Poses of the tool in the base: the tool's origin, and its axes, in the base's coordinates. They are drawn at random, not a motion.
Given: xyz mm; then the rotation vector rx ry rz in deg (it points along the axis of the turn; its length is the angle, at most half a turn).
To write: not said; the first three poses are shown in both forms.
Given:
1: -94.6 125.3 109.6 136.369 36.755 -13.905
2: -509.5 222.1 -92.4 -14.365 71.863 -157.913
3: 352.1 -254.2 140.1 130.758 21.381 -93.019
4: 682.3 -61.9 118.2 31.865 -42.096 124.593
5: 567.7 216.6 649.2 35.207 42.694 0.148
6: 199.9 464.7 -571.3 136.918 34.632 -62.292
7: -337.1 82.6 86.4 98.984 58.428 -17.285
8: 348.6 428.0 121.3 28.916 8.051 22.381
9: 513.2 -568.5 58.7 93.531 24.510 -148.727
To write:
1: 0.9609 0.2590 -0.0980 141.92 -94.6 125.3 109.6
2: -0.0825 0.4128 -0.9071 174.09 -509.5 222.1 -92.4
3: 0.8077 0.1321 -0.5746 161.89 352.1 -254.2 140.1
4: 0.2355 -0.3111 0.9207 135.32 682.3 -61.9 118.2
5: 0.6362 0.7715 0.0027 55.34 567.7 216.6 649.2
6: 0.8870 0.2244 -0.4036 154.36 199.9 464.7 -571.3
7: 0.8516 0.5027 -0.1487 116.23 -337.1 82.6 86.4
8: 0.7723 0.2150 0.5978 37.44 348.6 428.0 121.3
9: 0.5273 0.1382 -0.8384 177.39 513.2 -568.5 58.7
